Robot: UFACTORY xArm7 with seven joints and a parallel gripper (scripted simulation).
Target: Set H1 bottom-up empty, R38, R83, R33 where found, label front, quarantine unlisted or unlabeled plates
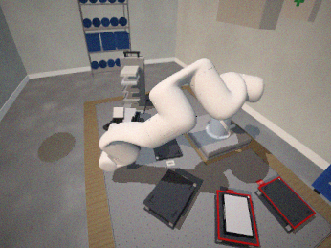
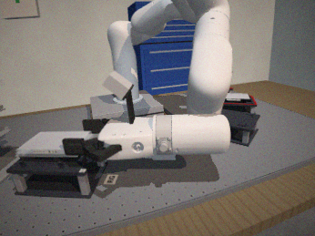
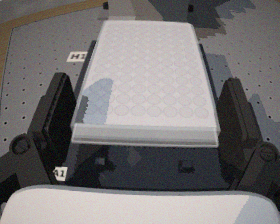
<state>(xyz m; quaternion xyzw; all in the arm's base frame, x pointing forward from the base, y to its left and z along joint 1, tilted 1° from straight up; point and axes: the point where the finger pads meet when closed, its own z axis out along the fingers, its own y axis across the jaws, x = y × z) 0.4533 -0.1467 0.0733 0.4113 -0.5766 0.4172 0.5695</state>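
The white well plate is 50 mm to the right of my hand, 20 mm below it and 20 mm behind it. From my hand the other things lie so: deck label H1: 210 mm to the right, 100 mm below, 40 mm ahead; raised regrip nest RG: 50 mm to the right, 50 mm below, 20 mm behind; RG label: 100 mm below, 50 mm to the left, 20 mm ahead.
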